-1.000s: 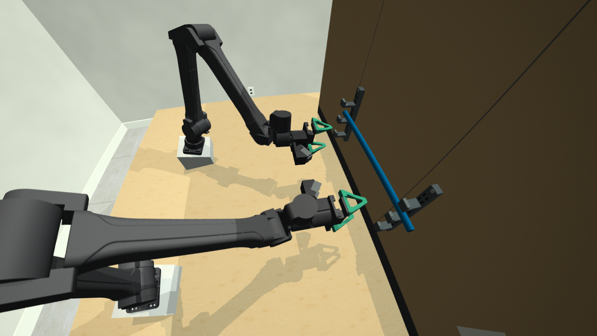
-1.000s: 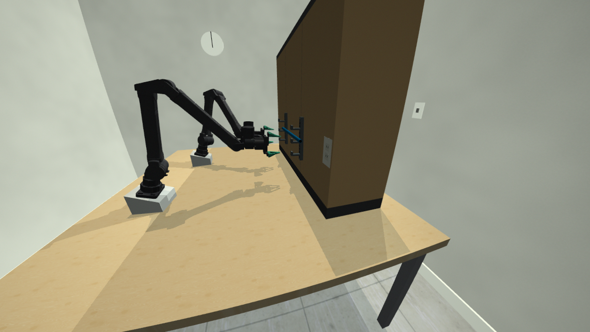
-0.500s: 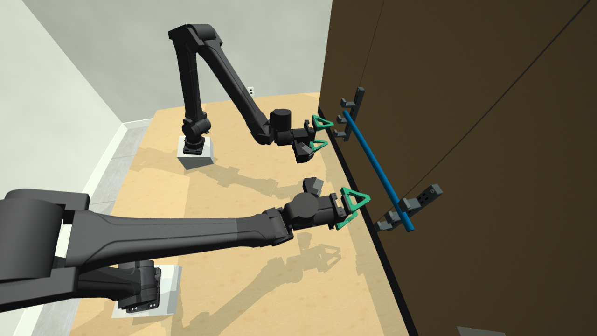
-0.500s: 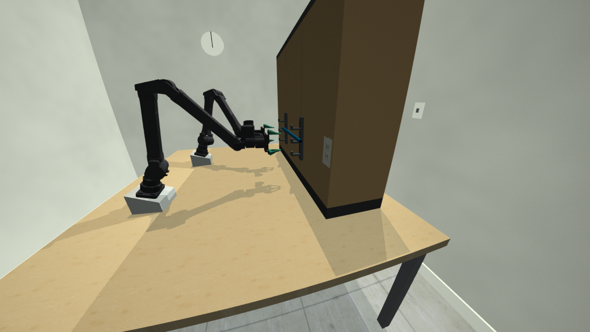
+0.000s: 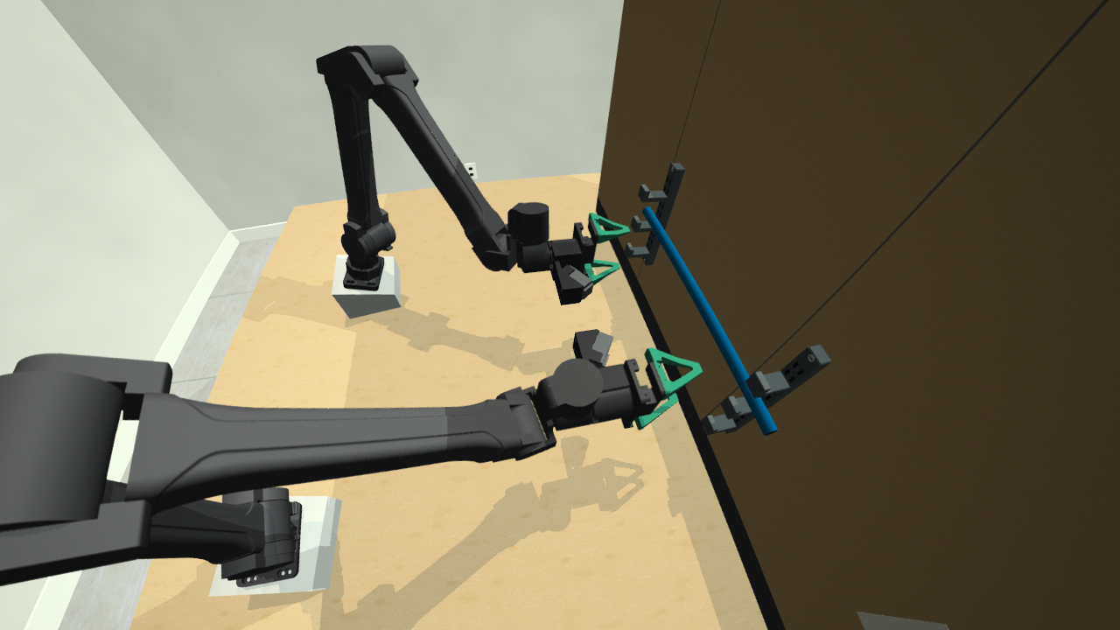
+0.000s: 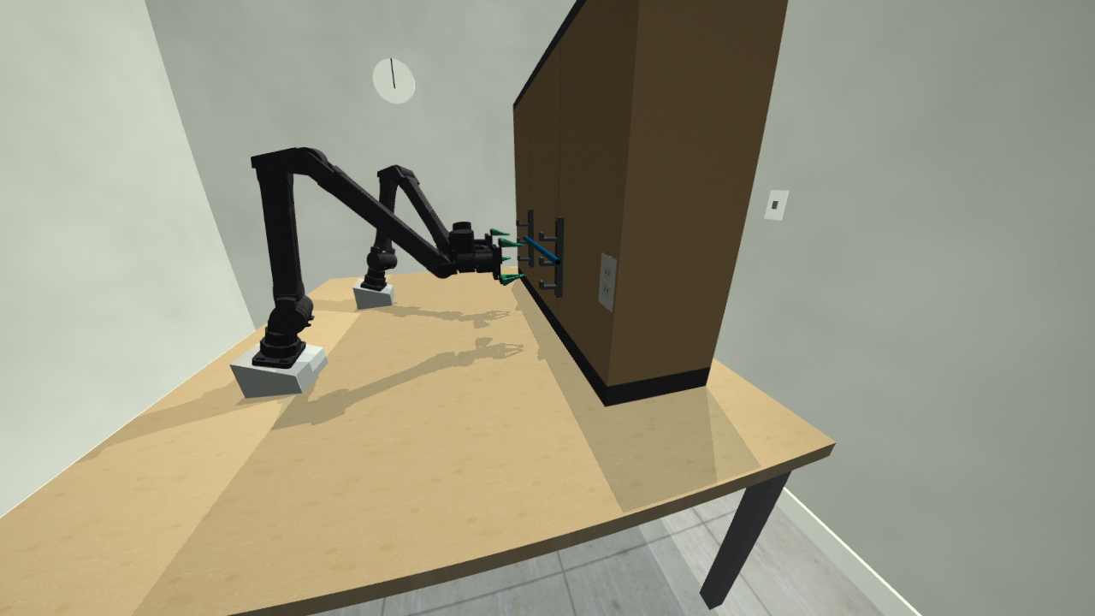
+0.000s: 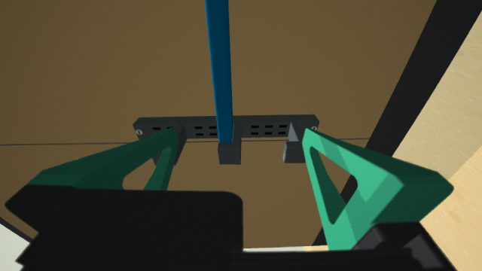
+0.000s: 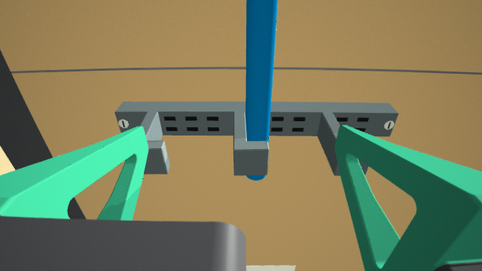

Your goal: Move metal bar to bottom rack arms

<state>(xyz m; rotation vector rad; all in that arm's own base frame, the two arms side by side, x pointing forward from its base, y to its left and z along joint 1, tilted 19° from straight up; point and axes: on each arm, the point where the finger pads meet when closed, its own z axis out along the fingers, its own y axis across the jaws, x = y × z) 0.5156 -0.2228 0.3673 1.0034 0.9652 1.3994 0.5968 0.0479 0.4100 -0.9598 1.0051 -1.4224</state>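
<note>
Right now my left hand is 11 cm short of the blue metal bar, 14 cm to the left of it and 2 cm below it. From my left hand the other things lie so: black plinth 13 cm ahead, 9 cm to the right, 24 cm below; then tall brown cabinet 28 cm ahead, 7 cm to the right, 18 cm above.
The blue metal bar is 160 mm to the left of my right hand, 70 mm ahead of it and 10 mm above it. Also, from my right hand: black plinth (240 mm below, 210 mm to the left, 90 mm ahead); then tall brown cabinet (240 mm ahead, 230 mm to the left, 180 mm above).
</note>
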